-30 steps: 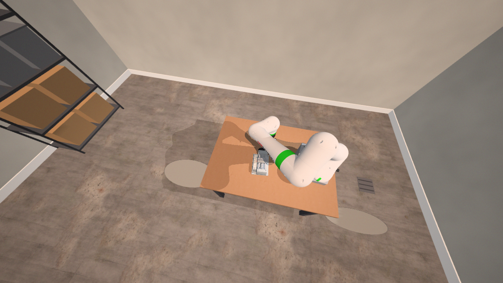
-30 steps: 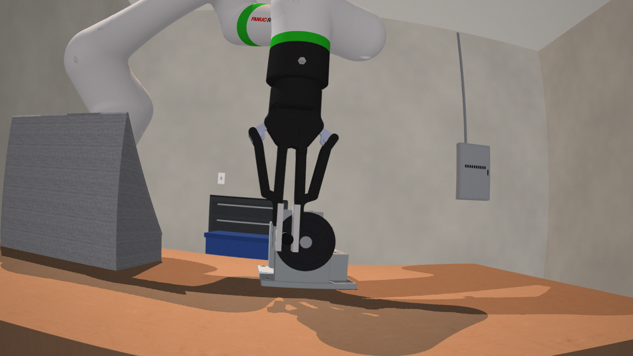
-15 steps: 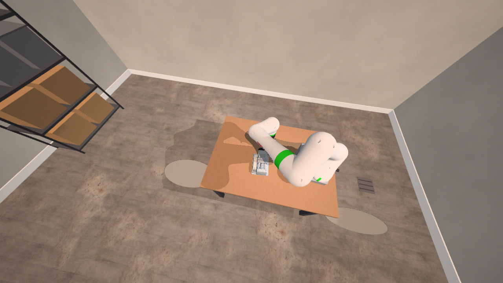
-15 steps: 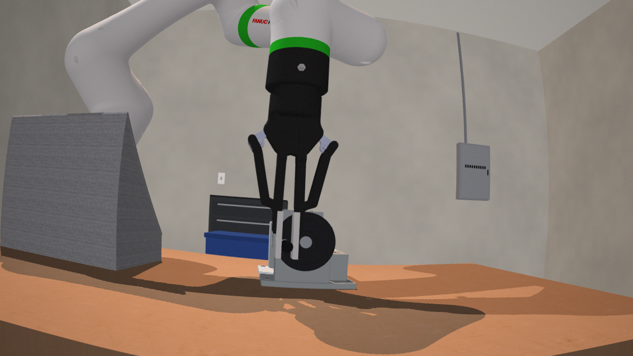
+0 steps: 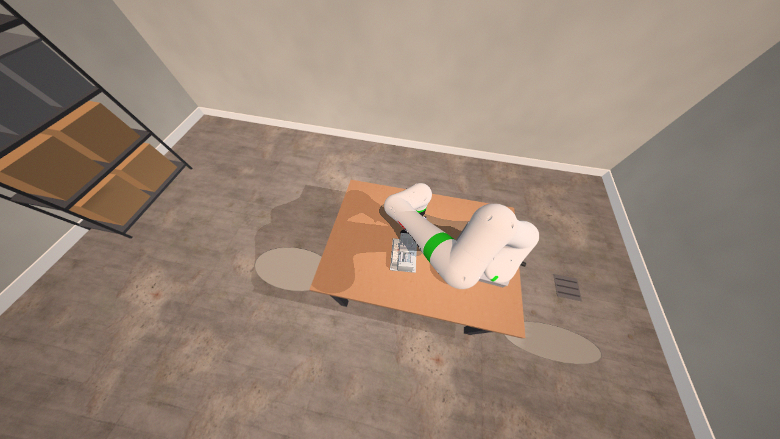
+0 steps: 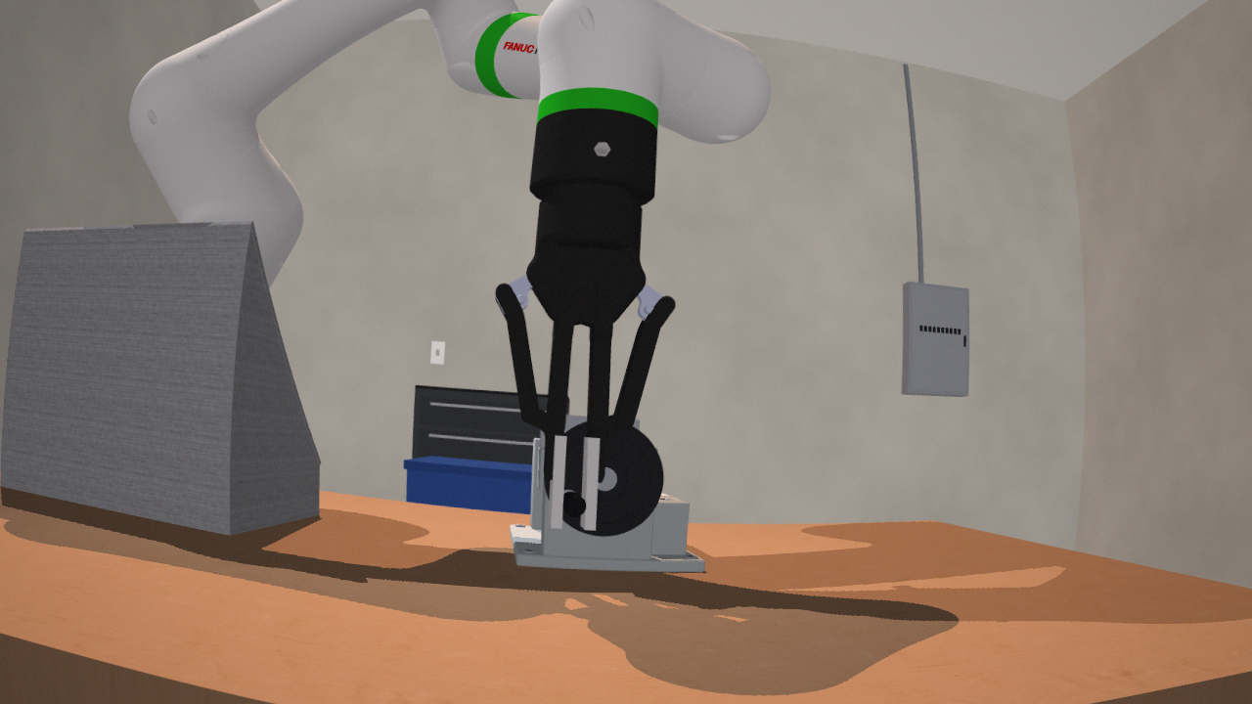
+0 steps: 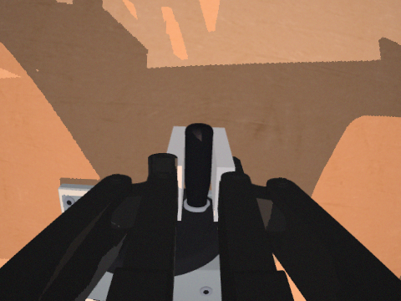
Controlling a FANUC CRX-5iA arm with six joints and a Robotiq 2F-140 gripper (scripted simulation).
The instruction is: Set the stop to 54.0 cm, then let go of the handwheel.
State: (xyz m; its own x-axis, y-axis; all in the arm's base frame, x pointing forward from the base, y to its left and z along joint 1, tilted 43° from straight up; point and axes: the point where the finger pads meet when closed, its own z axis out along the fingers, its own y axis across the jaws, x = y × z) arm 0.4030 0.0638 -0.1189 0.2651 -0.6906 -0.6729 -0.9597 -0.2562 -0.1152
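The sliding stop block lies 140 mm to the left of my hand and 20 mm above it. Also, from my hand: black handwheel 20 mm to the left, 10 mm below; black crank knob 20 mm below.
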